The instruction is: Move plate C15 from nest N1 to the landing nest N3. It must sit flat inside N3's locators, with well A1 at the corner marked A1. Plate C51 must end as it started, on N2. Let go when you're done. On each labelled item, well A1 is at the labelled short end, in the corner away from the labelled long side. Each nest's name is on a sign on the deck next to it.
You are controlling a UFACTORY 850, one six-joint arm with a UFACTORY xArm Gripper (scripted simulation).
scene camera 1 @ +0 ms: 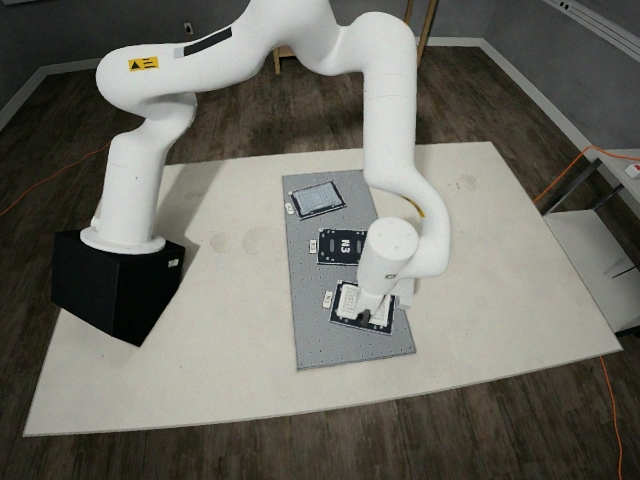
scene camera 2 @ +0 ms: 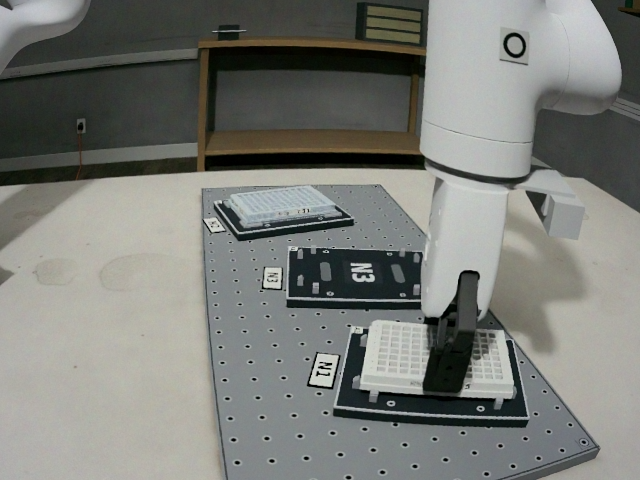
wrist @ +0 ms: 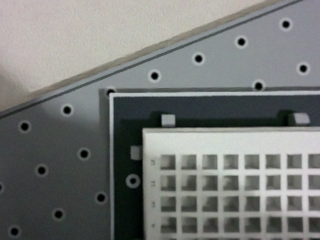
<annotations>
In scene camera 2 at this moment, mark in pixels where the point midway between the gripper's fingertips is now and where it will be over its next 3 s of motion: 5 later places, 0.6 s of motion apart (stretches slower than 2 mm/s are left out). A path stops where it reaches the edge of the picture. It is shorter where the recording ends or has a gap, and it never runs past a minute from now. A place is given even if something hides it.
My gripper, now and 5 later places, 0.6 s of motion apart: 440, 357; 442, 347; 446, 334; 452, 307; 458, 277; 461, 256
</annotations>
